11 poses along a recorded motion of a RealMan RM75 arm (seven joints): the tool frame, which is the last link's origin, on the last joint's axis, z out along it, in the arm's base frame.
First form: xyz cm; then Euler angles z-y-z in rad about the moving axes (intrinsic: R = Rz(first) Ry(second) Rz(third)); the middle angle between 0 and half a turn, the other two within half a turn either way.
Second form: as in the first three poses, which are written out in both.
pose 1, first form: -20.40 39.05 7.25 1.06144 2.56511 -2.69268
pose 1, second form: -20.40 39.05 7.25 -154.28 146.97 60.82
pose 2, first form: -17.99 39.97 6.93 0.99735 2.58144 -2.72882
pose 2, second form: -17.99 39.97 6.93 -156.35 147.91 57.14
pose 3, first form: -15.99 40.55 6.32 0.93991 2.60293 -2.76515
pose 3, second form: -15.99 40.55 6.32 -158.43 149.14 53.85
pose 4, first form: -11.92 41.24 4.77 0.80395 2.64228 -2.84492
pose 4, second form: -11.92 41.24 4.77 -163.00 151.39 46.06
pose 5, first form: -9.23 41.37 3.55 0.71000 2.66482 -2.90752
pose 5, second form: -9.23 41.37 3.55 -166.59 152.68 40.68
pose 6, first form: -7.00 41.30 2.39 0.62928 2.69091 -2.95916
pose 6, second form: -7.00 41.30 2.39 -169.55 154.18 36.06
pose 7, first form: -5.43 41.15 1.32 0.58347 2.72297 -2.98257
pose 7, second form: -5.43 41.15 1.32 -170.89 156.01 33.43
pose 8, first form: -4.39 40.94 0.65 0.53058 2.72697 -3.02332
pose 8, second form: -4.39 40.94 0.65 -173.22 156.24 30.40
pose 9, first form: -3.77 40.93 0.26 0.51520 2.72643 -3.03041
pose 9, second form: -3.77 40.93 0.26 -173.63 156.21 29.52
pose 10, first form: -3.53 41.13 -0.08 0.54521 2.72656 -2.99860
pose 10, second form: -3.53 41.13 -0.08 -171.81 156.22 31.24
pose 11, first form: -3.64 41.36 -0.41 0.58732 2.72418 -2.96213
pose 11, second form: -3.64 41.36 -0.41 -169.72 156.08 33.65
